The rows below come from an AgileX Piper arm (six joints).
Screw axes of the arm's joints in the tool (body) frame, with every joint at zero. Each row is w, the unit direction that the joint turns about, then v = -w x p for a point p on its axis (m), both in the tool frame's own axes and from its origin. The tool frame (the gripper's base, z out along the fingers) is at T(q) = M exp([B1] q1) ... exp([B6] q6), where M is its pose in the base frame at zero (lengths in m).
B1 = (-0.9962, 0, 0.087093, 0.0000, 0.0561, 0.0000)
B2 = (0, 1, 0, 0.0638, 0.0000, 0.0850)
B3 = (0, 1, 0, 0.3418, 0.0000, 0.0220)
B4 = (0, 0, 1, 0.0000, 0.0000, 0.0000)
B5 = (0, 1, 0, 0.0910, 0.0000, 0.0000)
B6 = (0, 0, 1, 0.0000, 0.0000, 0.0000)
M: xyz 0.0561 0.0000 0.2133 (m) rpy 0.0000 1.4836 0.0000 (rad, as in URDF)
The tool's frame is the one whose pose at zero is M.
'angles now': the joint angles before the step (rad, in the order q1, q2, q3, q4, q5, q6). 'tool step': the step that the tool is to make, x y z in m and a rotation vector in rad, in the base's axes. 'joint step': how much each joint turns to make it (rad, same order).
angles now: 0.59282 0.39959 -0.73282 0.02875 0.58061 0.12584
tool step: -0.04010 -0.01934 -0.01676 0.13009 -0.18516 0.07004
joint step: -0.00002 -0.24402 0.11999 0.15610 -0.09550 -0.13872
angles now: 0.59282 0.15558 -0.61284 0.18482 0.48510 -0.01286
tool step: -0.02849 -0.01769 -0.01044 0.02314 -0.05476 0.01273
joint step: 0.00000 -0.15557 0.01114 -0.00042 0.08773 -0.00177
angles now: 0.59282 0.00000 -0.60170 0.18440 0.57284 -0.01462
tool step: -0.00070 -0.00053 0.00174 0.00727 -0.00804 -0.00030
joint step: 0.00003 -0.00001 -0.00426 0.00093 -0.00658 0.00005
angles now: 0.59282 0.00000 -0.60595 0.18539 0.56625 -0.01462
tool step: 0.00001 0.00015 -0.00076 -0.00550 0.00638 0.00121
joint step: 0.00002 0.00001 0.00001 -0.00002 0.00849 0.00001
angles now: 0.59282 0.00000 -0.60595 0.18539 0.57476 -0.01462
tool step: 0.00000 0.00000 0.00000 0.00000 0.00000 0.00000
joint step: 0.00000 0.00000 0.00000 0.00000 0.00000 0.00000
